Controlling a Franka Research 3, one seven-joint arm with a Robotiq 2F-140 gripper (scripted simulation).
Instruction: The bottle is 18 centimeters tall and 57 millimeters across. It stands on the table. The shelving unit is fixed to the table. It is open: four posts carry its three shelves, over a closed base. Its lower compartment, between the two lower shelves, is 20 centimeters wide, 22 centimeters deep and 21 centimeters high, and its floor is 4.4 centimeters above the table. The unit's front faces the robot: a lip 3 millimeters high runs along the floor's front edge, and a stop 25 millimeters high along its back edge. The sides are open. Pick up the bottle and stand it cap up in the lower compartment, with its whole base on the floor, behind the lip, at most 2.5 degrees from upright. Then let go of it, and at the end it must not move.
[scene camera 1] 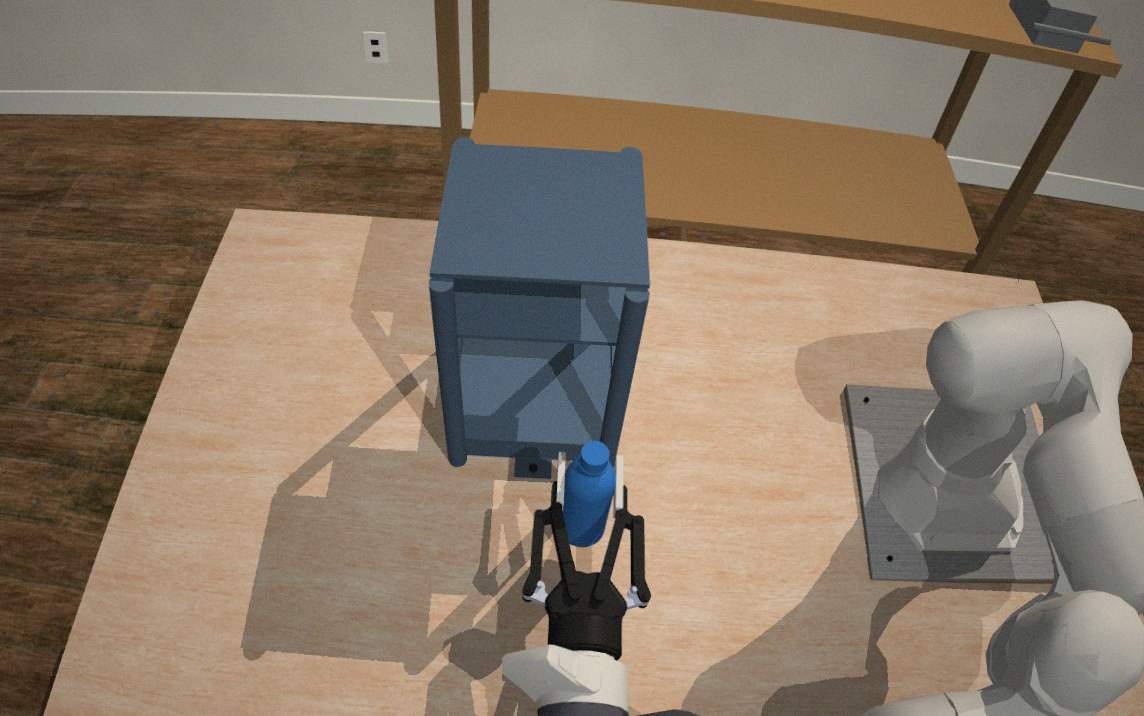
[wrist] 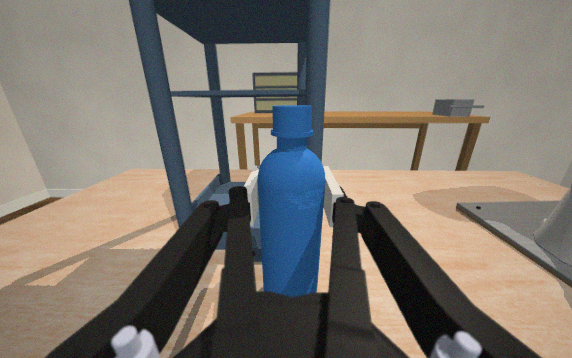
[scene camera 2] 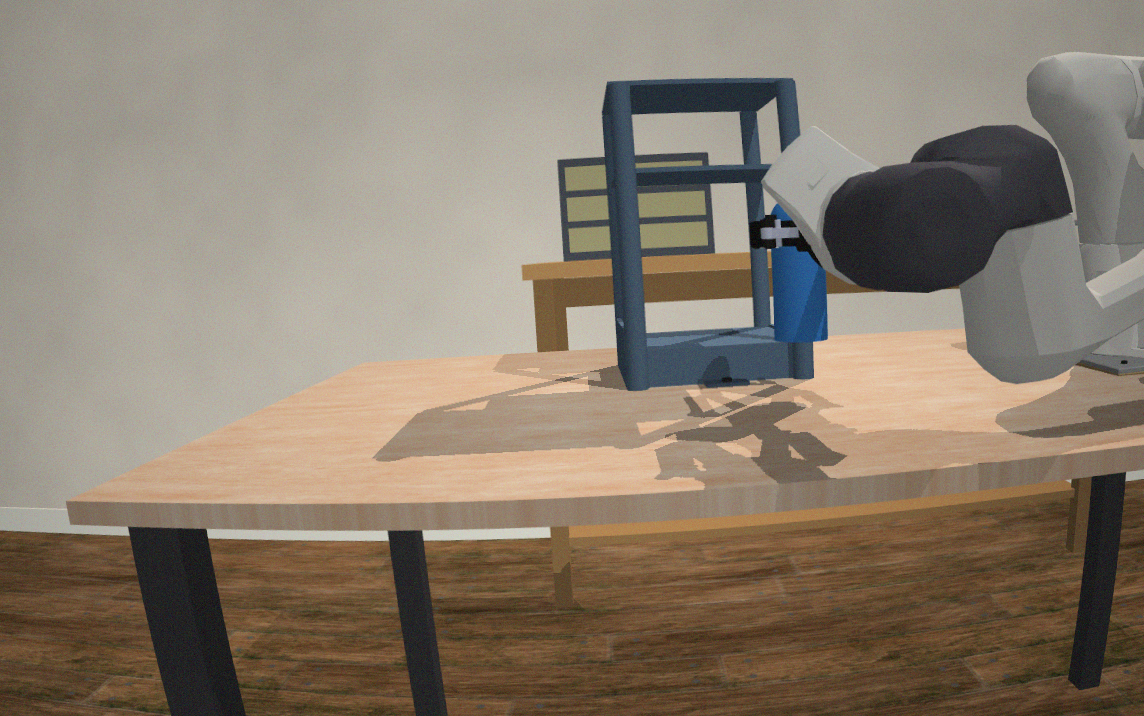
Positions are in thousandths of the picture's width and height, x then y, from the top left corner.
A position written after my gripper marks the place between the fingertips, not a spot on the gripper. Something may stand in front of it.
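Labels:
You'd find my gripper in scene camera 1 (516, 642), and it's there in scene camera 2 (691, 328) and in the wrist view (510, 499) too. There's also a blue bottle: the wrist view (510, 501) has it, and so do scene camera 1 (516, 671) and scene camera 2 (699, 399).

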